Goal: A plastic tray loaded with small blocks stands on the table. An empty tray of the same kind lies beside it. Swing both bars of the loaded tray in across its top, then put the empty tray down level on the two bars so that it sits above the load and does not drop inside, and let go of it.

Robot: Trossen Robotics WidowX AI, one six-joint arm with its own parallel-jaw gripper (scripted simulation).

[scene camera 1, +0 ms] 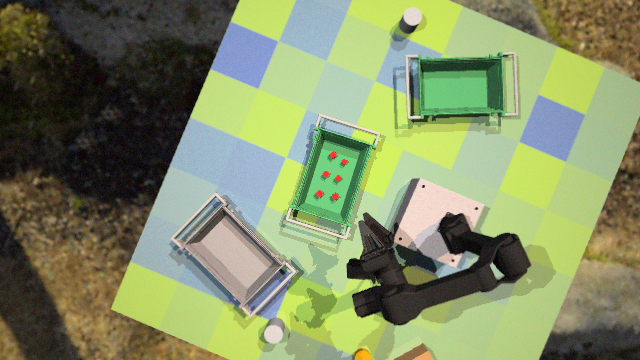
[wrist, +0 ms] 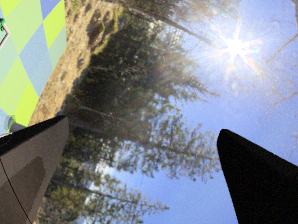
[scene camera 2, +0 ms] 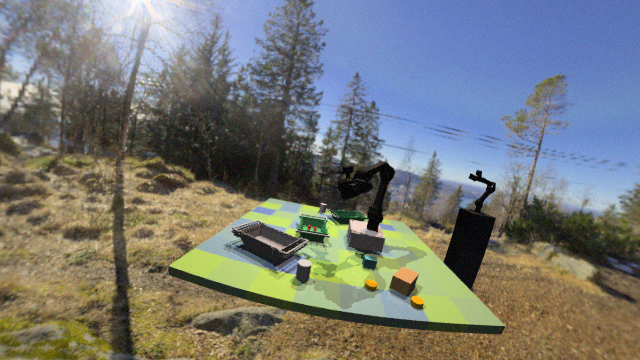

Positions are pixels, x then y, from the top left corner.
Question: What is the gripper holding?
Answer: Nothing.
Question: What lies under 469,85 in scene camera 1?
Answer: A green tray.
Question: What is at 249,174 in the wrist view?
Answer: The gripper.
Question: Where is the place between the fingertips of the gripper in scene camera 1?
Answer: At 362,216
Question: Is the gripper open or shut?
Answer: Open.
